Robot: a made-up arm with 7 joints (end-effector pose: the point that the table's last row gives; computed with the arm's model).
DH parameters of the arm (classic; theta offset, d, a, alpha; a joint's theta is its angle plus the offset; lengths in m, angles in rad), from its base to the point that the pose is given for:
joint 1: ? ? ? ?
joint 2: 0 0.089 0 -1.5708
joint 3: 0 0.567 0.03 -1.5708
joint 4: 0 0.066 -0.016 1.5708
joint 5: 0 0.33 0 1.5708
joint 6: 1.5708 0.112 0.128 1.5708
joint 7: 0 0.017 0 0
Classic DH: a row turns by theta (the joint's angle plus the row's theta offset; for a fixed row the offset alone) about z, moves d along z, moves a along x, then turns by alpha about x.
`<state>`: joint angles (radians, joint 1 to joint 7).
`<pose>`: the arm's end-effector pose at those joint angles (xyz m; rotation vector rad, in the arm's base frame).
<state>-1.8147 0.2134 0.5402 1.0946 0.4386 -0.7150 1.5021</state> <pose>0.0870 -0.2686 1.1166 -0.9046 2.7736 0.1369</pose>
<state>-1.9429 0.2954 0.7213 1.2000 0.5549 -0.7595 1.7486</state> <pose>0.1650 -0.2165 1.0644 -0.6996 2.8498 0.3621</pose>
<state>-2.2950 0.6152 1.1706 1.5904 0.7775 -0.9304 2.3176</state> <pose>0.3453 -0.0975 0.7978 -0.1707 -2.6955 -0.9675</pose>
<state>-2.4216 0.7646 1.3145 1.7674 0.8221 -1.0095 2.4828</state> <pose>0.3644 -0.0738 0.6653 -0.5490 -2.3305 -1.0729</pose>
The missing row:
joint 1: 0 0.398 0 1.5708
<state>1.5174 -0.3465 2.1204 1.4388 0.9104 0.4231 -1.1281</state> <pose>-0.3428 0.0011 1.0181 1.2594 -1.3958 1.0706</pose>
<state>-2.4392 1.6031 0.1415 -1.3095 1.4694 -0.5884 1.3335</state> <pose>0.5835 0.4954 0.0013 1.0838 0.3466 0.6058</pose>
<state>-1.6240 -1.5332 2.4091 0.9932 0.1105 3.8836 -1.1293</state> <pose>0.0764 -0.6292 0.5870 -0.4084 -2.4663 0.4776</pose>
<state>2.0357 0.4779 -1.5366 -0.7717 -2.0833 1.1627 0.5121</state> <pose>-0.1008 -0.2611 1.2124 0.1811 -1.4615 1.6542</pose>
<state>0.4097 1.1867 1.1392 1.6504 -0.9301 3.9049 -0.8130</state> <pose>-0.5095 -0.0893 0.7793 2.2918 0.0467 -0.8230</pose>
